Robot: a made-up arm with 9 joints.
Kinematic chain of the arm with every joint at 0, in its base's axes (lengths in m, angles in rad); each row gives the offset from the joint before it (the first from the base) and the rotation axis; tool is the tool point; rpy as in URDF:
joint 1: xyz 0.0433 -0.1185 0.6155 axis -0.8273 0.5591 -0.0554
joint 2: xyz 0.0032 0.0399 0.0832 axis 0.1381 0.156 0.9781
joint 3: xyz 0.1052 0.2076 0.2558 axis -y
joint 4: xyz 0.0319 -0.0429 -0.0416 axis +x
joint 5: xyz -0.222 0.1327 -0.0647 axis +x
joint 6: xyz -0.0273 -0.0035 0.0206 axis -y
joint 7: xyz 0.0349 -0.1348 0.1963 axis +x
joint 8: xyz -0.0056 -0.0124 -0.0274 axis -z
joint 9: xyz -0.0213 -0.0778 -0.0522 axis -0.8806 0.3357 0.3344
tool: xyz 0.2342 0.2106 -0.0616 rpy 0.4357 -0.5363 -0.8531
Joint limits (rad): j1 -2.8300..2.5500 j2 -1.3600..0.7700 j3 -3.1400..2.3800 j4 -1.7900..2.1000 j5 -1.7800..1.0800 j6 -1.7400..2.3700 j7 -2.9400..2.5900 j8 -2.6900..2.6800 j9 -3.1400..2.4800
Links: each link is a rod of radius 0.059 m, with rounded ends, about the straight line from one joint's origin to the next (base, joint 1, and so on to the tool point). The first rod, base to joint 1, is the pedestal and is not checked.
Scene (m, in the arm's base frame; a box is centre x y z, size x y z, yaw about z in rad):
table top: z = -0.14
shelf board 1: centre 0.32 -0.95 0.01 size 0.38 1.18 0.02 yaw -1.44
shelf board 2: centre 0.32 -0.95 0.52 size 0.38 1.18 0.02 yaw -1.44
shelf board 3: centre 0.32 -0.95 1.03 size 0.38 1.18 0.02 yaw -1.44
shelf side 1: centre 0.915 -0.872 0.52 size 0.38 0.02 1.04 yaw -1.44
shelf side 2: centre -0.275 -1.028 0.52 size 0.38 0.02 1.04 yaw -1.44
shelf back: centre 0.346 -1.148 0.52 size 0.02 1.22 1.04 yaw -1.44
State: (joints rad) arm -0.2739 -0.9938 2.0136 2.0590 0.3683 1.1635 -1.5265 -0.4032 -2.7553
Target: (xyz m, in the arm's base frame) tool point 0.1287 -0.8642 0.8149
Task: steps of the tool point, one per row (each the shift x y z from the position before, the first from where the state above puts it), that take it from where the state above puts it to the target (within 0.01 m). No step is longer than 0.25 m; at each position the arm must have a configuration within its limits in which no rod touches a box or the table.
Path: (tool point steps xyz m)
1: -0.1355 -0.1255 0.1018
2: -0.1743 -0.0751 0.0942

